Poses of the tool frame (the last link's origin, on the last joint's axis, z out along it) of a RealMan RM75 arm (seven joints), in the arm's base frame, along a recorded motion.
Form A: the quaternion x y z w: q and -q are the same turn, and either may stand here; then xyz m.
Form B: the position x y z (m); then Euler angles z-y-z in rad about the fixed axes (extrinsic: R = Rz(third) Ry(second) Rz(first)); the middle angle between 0 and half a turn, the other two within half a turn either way. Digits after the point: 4 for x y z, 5 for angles.
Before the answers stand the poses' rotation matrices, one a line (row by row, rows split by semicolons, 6 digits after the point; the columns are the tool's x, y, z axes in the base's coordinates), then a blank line. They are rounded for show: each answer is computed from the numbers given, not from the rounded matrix.
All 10 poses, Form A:
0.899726 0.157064 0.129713 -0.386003 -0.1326 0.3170 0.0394
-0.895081 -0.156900 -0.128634 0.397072 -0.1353 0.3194 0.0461
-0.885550 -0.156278 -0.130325 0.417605 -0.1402 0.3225 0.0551
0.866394 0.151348 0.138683 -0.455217 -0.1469 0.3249 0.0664
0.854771 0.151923 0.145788 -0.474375 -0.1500 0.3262 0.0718
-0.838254 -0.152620 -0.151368 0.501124 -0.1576 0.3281 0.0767
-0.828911 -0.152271 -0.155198 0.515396 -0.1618 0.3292 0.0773
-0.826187 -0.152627 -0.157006 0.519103 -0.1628 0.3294 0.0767
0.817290 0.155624 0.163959 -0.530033 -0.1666 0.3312 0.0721
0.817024 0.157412 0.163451 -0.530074 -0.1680 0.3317 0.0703
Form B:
0.917011 0.382768 0.112158; 0.182490 -0.652665 0.735341; 0.354667 -0.653848 -0.668352
0.917671 0.383030 0.105674; 0.178722 -0.635433 0.751188; 0.354877 -0.670458 -0.651574
0.917185 0.385633 0.100294; 0.167935 -0.602367 0.780354; 0.361343 -0.698886 -0.617243
0.915722 0.388516 0.102516; 0.135992 -0.539743 0.830773; 0.378101 -0.746816 -0.547089
0.911331 0.398035 0.105094; 0.121402 -0.503775 0.855261; 0.393368 -0.766667 -0.507428
0.907590 0.407577 0.100807; 0.104160 -0.451164 0.886342; 0.406733 -0.793935 -0.451925
0.905454 0.412415 0.100331; 0.092461 -0.422361 0.901700; 0.414251 -0.807171 -0.420561
0.904108 0.415202 0.100974; 0.089192 -0.414473 0.905680; 0.417891 -0.809827 -0.411762
0.897797 0.428188 0.103032; 0.080573 -0.389692 0.917414; 0.432976 -0.815350 -0.384365
0.897011 0.430500 0.100207; 0.083936 -0.388487 0.917623; 0.433966 -0.814707 -0.384612

-0.1326 0.3170 0.0394 -2.06781 2.30279 1.41944
-0.1353 0.3194 0.0461 -2.05761 2.28045 1.43104
-0.1402 0.3225 0.0551 -2.04797 2.23603 1.44297
-0.1469 0.3249 0.0664 -2.03946 2.14968 1.44802
-0.1500 0.3262 0.0718 -2.04486 2.10299 1.44853
-0.1576 0.3281 0.0767 -2.04424 2.03972 1.45755
-0.1618 0.3292 0.0773 -2.04496 2.00486 1.45998
-0.1628 0.3294 0.0767 -2.04718 1.99518 1.45976
-0.1666 0.3312 0.0721 -2.05896 1.96532 1.45896
-0.1680 0.3317 0.0703 -2.06023 1.96558 1.46202

